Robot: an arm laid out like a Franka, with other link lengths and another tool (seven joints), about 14 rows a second.
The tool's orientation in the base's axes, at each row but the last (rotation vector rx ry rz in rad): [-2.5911, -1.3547, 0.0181]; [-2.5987, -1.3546, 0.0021]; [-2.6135, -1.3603, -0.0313]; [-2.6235, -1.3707, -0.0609]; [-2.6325, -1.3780, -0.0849]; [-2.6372, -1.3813, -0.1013]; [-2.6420, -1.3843, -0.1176]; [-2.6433, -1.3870, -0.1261]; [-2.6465, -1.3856, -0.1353]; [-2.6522, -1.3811, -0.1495]
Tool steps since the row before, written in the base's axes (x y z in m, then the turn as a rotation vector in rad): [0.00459, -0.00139, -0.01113, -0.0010, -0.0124, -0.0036]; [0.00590, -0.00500, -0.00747, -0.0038, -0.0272, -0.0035]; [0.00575, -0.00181, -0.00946, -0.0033, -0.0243, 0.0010]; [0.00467, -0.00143, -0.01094, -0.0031, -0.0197, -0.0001]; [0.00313, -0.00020, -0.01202, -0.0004, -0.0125, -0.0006]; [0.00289, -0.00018, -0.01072, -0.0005, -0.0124, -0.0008]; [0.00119, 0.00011, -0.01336, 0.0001, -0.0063, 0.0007]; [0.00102, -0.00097, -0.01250, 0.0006, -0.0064, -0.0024]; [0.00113, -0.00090, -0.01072, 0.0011, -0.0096, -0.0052]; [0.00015, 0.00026, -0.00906, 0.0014, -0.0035, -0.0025]
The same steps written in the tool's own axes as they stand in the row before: [0.00052, 0.00668, 0.01010, -0.0110, 0.0067, 0.0013]; [-0.00136, 0.00895, 0.00580, -0.0246, 0.0127, -0.0012]; [0.00083, 0.00722, 0.00854, -0.0215, 0.0107, -0.0052]; [0.00021, 0.00615, 0.01028, -0.0178, 0.0085, -0.0033]; [0.00009, 0.00415, 0.01171, -0.0104, 0.0067, -0.0016]; [0.00006, 0.00368, 0.01048, -0.0104, 0.0066, -0.0014]; [-0.00113, 0.00228, 0.01317, -0.0049, 0.0035, -0.0018]; [-0.00202, 0.00259, 0.01214, -0.0052, 0.0043, 0.0012]; [-0.00169, 0.00242, 0.01041, -0.0079, 0.0068, 0.0034]; [-0.00112, 0.00074, 0.00897, -0.0024, 0.0033, 0.0019]
